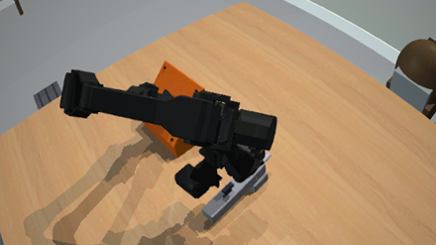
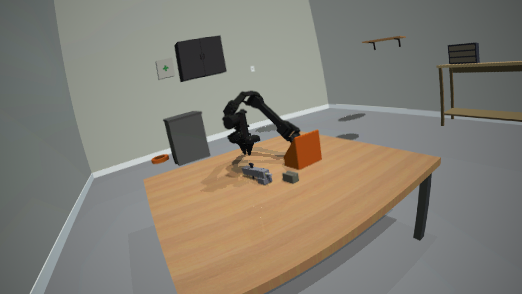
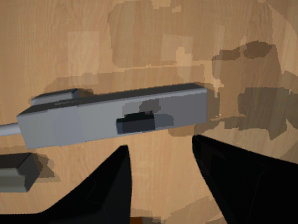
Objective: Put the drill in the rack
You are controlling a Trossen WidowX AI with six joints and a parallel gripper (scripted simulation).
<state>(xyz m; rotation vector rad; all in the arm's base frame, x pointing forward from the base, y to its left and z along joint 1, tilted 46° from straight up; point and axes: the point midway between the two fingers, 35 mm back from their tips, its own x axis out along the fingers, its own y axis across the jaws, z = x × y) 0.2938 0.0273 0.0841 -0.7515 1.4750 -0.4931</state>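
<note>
Right now my gripper tip is 20 mm past the drill, 100 mm to the right of it and 80 mm above it. Round my gripper tip: grey block: 10 mm behind, 40 mm to the left, 90 mm below; then dark key: 10 mm behind, 10 mm to the left, 80 mm below; then grey rack: 110 mm behind, 190 mm to the left, 110 mm below.
</note>
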